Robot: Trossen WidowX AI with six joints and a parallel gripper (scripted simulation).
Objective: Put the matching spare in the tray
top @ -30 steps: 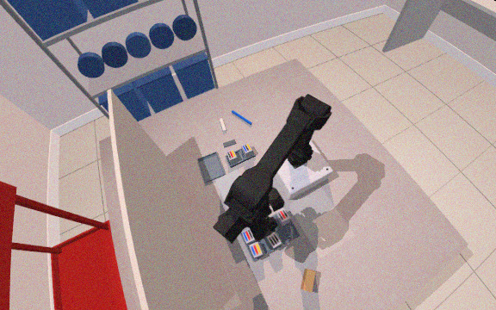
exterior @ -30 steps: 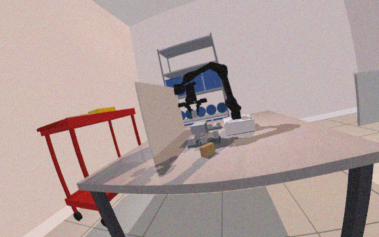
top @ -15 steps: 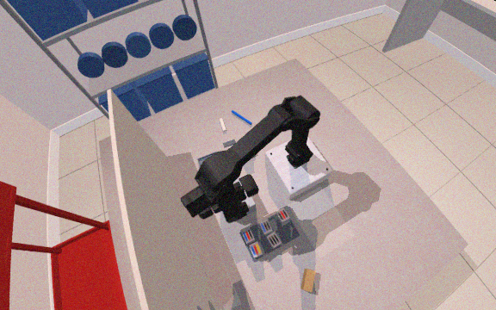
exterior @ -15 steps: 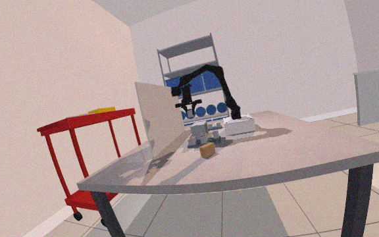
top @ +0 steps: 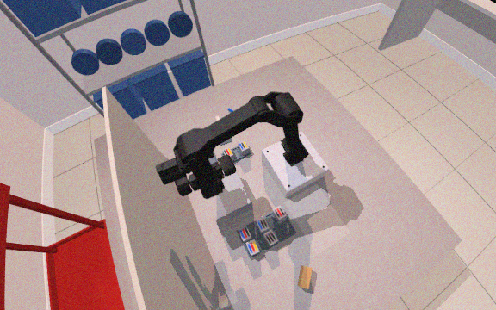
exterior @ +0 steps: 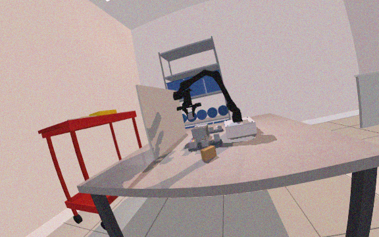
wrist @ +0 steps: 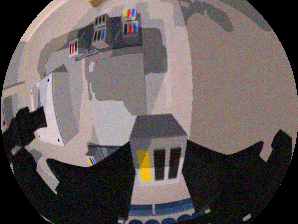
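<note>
Right now the grey-blue tray is 170 mm to the right of my gripper tip, 170 mm below it and 20 mm behind it. From my gripper tip the other things lie so: upright board (180 mm ahead, 50 mm above, 10 mm to the left); blue pen (350 mm to the right, 270 mm behind, 170 mm below); mounted unit (130 mm below, 60 mm behind, 30 mm to the left).
</note>
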